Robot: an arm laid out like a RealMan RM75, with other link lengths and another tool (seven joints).
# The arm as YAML. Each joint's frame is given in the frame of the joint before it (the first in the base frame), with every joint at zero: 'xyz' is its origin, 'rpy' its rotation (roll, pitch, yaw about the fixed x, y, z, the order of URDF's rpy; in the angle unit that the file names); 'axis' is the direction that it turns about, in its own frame. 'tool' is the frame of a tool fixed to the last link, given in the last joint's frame.
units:
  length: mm
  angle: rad
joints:
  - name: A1
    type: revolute
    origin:
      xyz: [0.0, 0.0, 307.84]
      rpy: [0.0, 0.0, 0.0]
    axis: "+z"
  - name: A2
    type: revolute
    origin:
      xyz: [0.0, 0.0, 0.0]
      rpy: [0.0, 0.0, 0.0]
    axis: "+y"
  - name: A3
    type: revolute
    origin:
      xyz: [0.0, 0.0, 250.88]
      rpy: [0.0, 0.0, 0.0]
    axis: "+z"
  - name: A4
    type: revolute
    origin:
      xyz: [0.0, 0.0, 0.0]
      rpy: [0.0, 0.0, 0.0]
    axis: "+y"
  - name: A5
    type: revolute
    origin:
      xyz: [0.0, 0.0, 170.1]
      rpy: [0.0, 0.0, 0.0]
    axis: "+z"
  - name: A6
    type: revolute
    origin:
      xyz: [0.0, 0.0, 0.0]
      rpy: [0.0, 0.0, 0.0]
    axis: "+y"
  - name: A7
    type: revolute
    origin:
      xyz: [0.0, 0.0, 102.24]
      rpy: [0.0, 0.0, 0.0]
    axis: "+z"
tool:
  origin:
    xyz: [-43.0, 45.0, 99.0]
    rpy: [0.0, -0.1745, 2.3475]
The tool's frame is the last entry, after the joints.
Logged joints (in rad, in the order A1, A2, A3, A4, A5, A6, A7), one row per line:
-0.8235, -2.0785, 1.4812, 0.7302, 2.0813, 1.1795, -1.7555
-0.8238, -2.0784, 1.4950, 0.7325, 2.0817, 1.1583, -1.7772
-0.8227, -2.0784, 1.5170, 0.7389, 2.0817, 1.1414, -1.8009
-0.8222, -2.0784, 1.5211, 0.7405, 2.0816, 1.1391, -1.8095
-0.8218, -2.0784, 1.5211, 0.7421, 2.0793, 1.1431, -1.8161
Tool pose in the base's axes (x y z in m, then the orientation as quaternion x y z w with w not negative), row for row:
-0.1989, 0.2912, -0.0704, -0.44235, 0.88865, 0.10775, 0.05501
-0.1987, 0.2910, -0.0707, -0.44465, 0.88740, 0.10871, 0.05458
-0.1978, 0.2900, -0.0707, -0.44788, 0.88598, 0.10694, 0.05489
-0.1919, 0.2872, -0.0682, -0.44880, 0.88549, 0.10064, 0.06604
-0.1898, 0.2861, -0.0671, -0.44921, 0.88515, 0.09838, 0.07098
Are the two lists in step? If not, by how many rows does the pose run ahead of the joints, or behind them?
The pose runs 2 rows ahead of the joints: the pose in row i belongs to the joints in row i + 2.
